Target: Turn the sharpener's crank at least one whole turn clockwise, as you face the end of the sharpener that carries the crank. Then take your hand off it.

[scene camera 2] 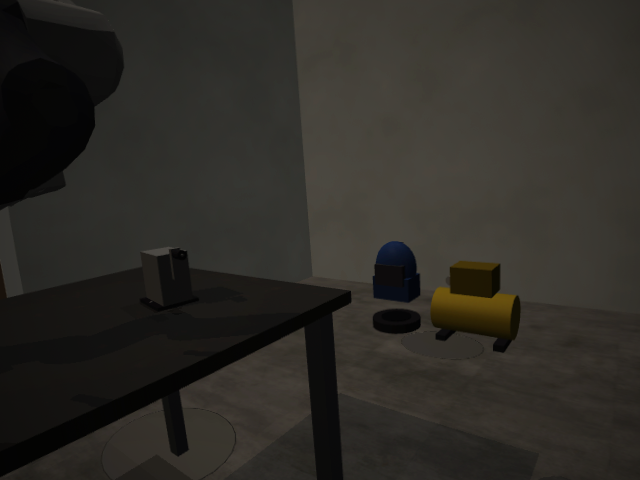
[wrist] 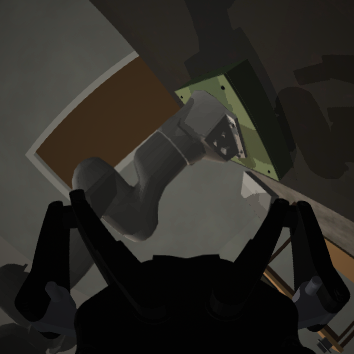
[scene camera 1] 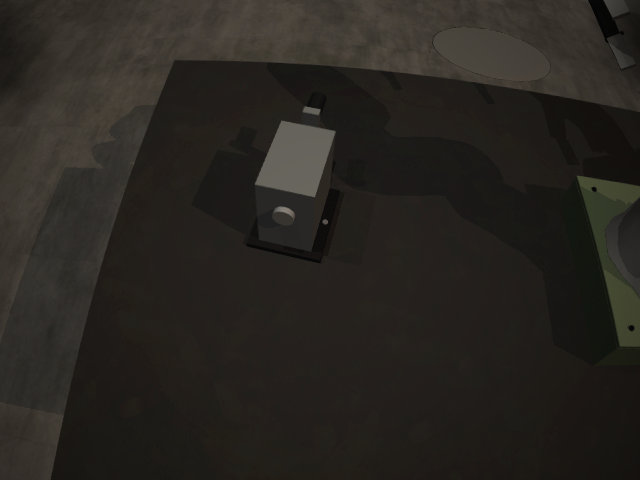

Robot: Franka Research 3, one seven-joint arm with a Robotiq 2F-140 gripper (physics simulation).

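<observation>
The sharpener (scene camera 1: 295, 159) (scene camera 2: 157, 276) is a pale grey box on a black base, upright on the dark table (scene camera 1: 310, 361) (scene camera 2: 232, 284). Its crank (scene camera 1: 311, 114) (scene camera 2: 172, 264) is on the far end in scene camera 1 and faces the viewer in scene camera 2. The crank arm points up, with its black knob (scene camera 1: 316, 101) (scene camera 2: 180, 254) at the top. A round disc (scene camera 1: 283, 215) is on the opposite end. My gripper (wrist: 179, 182) is open, with its fingers wide apart and nothing between them. It is away from the sharpener, which does not show in the wrist view.
A green mounting block (scene camera 1: 597, 211) (wrist: 265, 125) carries the arm's base on the table. The arm (scene camera 2: 62, 77) hangs at upper left in scene camera 2. A yellow tank (scene camera 2: 470, 315), a blue domed object (scene camera 2: 395, 263) and a black ring (scene camera 2: 382, 326) are beyond the table.
</observation>
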